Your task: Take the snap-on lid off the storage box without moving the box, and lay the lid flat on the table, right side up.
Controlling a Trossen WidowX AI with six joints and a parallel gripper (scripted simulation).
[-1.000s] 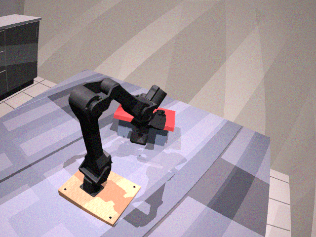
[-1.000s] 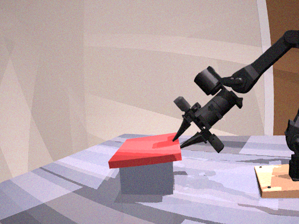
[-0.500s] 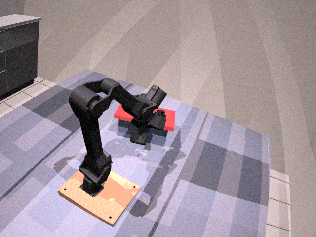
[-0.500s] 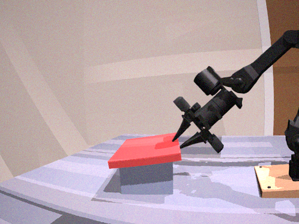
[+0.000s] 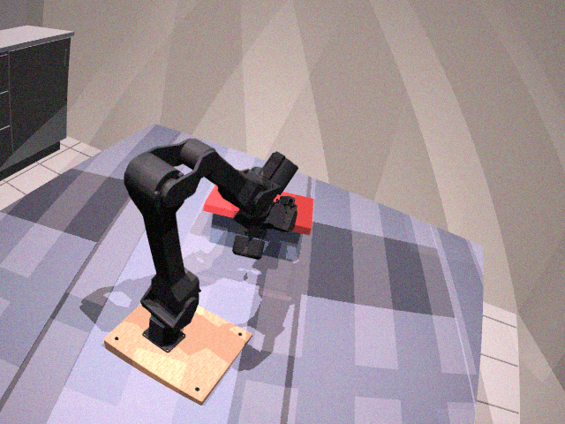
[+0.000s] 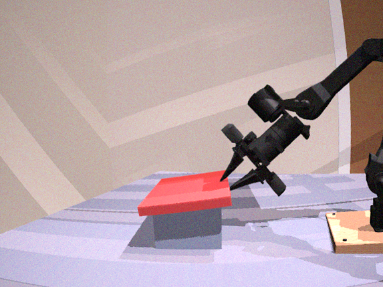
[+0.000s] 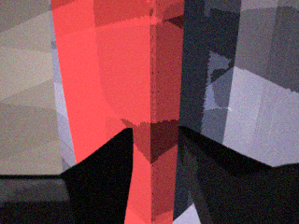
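Now: the red lid 70 mm ahead of my gripper tip and 30 mm to the left of it. Also, from my gripper tip: grey-blue storage box (70 mm ahead, 20 mm to the left, 60 mm below).
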